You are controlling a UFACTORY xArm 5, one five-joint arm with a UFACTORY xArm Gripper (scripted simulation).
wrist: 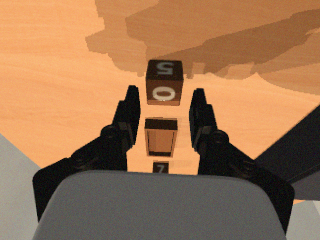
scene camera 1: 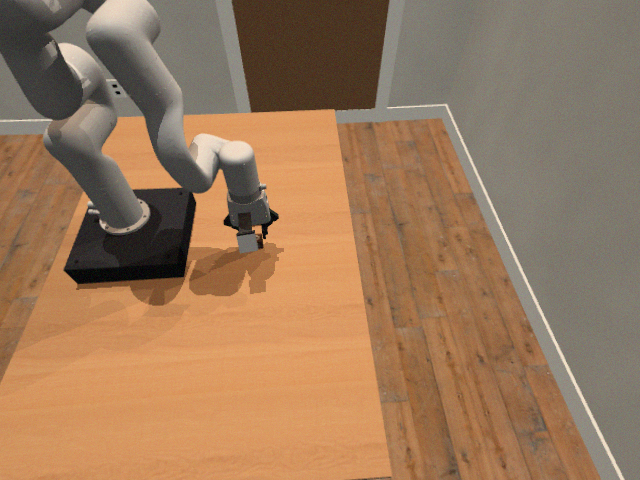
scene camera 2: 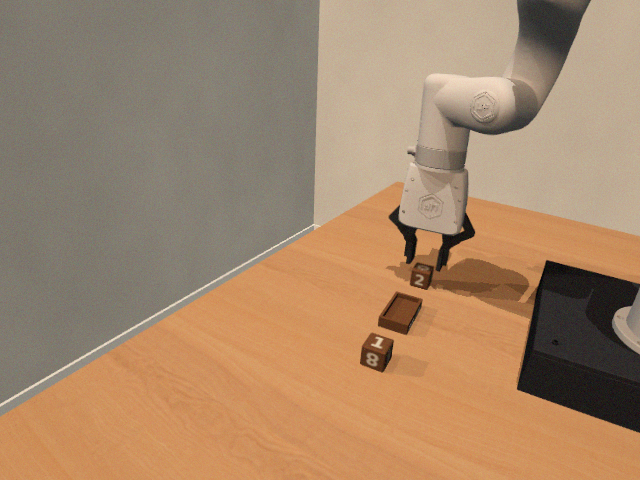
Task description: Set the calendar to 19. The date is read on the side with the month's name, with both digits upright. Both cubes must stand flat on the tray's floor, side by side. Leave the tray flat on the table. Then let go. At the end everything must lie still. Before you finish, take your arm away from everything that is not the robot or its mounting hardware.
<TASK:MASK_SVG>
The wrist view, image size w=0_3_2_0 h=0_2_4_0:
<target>my gripper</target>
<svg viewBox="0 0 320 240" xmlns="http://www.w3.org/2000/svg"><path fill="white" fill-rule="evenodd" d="M32 180L38 226L32 240L287 240L286 233L295 197L295 191L291 184L265 168L258 167L252 158L229 142L229 136L226 132L218 129L212 104L207 104L204 88L196 88L193 91L189 109L191 146L194 148L194 152L200 155L197 174L201 175L128 171L127 151L132 149L136 143L141 115L139 88L136 85L129 85L125 100L119 100L112 124L104 126L100 131L99 137L74 151L71 157L65 157L40 169L34 174Z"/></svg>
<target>tray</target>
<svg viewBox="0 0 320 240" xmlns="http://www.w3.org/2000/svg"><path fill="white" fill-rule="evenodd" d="M145 119L144 132L147 156L173 158L178 132L177 120Z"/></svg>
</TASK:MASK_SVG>
